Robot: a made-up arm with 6 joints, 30 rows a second.
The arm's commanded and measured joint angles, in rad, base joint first. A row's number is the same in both.
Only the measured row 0 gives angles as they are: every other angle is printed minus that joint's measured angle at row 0.
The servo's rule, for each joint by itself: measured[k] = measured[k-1] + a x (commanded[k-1-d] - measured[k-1]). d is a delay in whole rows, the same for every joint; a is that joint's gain. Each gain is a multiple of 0.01, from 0.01 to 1. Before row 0 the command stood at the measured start. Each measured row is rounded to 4 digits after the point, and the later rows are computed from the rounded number. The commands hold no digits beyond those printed.
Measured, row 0:
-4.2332, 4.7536, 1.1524, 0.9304, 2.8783, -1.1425
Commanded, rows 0 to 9:
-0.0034, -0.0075, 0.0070, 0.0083, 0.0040, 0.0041
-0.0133, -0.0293, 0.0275, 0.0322, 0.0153, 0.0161
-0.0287, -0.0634, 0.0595, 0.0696, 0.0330, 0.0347
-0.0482, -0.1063, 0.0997, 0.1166, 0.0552, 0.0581
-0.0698, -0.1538, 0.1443, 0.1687, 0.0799, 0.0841
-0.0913, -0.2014, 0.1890, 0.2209, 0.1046, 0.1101
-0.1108, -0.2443, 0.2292, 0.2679, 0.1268, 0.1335
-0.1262, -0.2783, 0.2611, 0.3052, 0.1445, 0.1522
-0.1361, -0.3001, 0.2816, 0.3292, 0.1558, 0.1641
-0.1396, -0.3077, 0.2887, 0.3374, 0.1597, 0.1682
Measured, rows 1 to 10:
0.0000, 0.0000, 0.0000, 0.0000, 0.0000, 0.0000
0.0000, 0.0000, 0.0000, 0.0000, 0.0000, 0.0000
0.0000, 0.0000, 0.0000, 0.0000, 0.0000, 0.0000
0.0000, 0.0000, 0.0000, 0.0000, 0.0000, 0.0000
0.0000, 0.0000, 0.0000, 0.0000, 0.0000, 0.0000
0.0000, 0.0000, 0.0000, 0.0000, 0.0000, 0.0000
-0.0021, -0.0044, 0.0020, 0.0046, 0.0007, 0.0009
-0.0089, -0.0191, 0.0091, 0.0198, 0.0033, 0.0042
-0.0210, -0.0452, 0.0232, 0.0472, 0.0086, 0.0109
-0.0376, -0.0812, 0.0446, 0.0854, 0.0170, 0.0213
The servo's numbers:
d 6
a 0.61 0.59 0.28 0.55 0.18 0.22

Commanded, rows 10 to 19:
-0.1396, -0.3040, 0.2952, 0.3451, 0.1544, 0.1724
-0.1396, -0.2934, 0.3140, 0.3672, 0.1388, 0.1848
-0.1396, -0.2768, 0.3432, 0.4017, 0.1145, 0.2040
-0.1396, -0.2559, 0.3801, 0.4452, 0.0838, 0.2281
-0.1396, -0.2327, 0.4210, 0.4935, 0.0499, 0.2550
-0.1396, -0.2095, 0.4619, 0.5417, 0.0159, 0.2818
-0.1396, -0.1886, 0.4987, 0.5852, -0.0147, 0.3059
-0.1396, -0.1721, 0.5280, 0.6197, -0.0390, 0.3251
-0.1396, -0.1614, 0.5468, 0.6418, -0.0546, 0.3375
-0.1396, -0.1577, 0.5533, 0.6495, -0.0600, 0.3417
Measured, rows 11 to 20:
-0.0572, -0.1240, 0.0725, 0.1312, 0.0283, 0.0351
-0.0780, -0.1697, 0.1051, 0.1805, 0.0420, 0.0516
-0.0980, -0.2137, 0.1398, 0.2286, 0.0573, 0.0696
-0.1152, -0.2518, 0.1738, 0.2707, 0.0730, 0.0878
-0.1279, -0.2803, 0.2040, 0.3029, 0.0879, 0.1046
-0.1350, -0.2965, 0.2277, 0.3219, 0.1008, 0.1186
-0.1378, -0.3009, 0.2466, 0.3347, 0.1104, 0.1304
-0.1389, -0.2965, 0.2655, 0.3526, 0.1155, 0.1424
-0.1393, -0.2849, 0.2873, 0.3796, 0.1153, 0.1560
-0.1395, -0.2678, 0.3133, 0.4157, 0.1096, 0.1719

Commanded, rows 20 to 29:
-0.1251, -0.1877, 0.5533, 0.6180, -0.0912, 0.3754
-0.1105, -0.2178, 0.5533, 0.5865, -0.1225, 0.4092
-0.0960, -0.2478, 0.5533, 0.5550, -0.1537, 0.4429
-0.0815, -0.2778, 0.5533, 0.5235, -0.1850, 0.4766
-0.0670, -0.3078, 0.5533, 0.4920, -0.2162, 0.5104
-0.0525, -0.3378, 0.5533, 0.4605, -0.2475, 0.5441
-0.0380, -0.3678, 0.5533, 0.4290, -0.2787, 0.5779
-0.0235, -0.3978, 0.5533, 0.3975, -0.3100, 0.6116
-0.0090, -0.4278, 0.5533, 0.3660, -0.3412, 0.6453
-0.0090, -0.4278, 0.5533, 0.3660, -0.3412, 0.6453
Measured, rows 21 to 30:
-0.1396, -0.2471, 0.3435, 0.4585, 0.0989, 0.1902
-0.1396, -0.2249, 0.3767, 0.5043, 0.0840, 0.2104
-0.1396, -0.2035, 0.4109, 0.5488, 0.0662, 0.2314
-0.1396, -0.1850, 0.4437, 0.5878, 0.0473, 0.2520
-0.1396, -0.1711, 0.4726, 0.6175, 0.0290, 0.2708
-0.1396, -0.1632, 0.4952, 0.6351, 0.0130, 0.2864
-0.1308, -0.1777, 0.5115, 0.6257, -0.0058, 0.3060
-0.1184, -0.2014, 0.5232, 0.6041, -0.0268, 0.3287
-0.1047, -0.2288, 0.5316, 0.5771, -0.0496, 0.3538
-0.0905, -0.2577, 0.5377, 0.5476, -0.0740, 0.3808

